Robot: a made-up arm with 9 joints.
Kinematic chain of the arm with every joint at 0, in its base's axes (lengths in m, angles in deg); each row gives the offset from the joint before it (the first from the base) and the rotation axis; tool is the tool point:
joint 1: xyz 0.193 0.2 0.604 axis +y
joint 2: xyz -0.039 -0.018 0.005 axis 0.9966 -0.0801 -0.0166
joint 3: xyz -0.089 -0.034 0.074 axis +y
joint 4: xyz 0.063 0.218 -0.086 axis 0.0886 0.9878 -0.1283
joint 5: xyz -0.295 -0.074 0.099 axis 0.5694 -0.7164 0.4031
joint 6: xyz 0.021 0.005 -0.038 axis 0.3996 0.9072 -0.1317
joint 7: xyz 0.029 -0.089 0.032 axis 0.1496 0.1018 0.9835
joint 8: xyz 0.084 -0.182 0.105 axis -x
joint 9: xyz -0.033 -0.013 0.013 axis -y
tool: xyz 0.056 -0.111 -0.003
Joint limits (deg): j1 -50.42..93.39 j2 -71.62..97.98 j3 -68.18..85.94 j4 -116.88..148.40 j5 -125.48..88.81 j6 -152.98..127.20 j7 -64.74..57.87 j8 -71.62..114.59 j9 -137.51..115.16
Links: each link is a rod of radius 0.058 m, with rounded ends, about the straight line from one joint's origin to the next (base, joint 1, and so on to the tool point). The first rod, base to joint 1, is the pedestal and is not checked.
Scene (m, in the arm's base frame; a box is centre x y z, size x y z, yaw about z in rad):
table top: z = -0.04
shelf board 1: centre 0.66 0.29 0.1 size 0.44 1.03 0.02 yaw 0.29
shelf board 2: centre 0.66 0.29 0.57 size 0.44 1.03 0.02 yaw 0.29
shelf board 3: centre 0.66 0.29 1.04 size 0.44 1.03 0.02 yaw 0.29
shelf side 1: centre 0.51 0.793 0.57 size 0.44 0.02 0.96 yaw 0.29
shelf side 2: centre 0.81 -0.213 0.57 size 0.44 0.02 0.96 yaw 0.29
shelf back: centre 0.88 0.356 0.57 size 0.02 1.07 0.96 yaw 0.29
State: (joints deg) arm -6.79 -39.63 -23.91 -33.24 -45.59 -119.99 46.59 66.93 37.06
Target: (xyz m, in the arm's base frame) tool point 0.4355 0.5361 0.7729
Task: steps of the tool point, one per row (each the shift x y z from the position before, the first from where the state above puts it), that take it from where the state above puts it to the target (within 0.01 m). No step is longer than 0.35 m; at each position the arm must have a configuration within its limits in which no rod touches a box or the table.
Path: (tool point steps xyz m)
1: -0.0728 0.1893 0.2716
2: 0.1128 0.1327 0.2700
3: 0.2444 0.0492 0.1648
4: 0.2732 -0.0344 0.0074
5: 0.1953 -0.0961 -0.1318

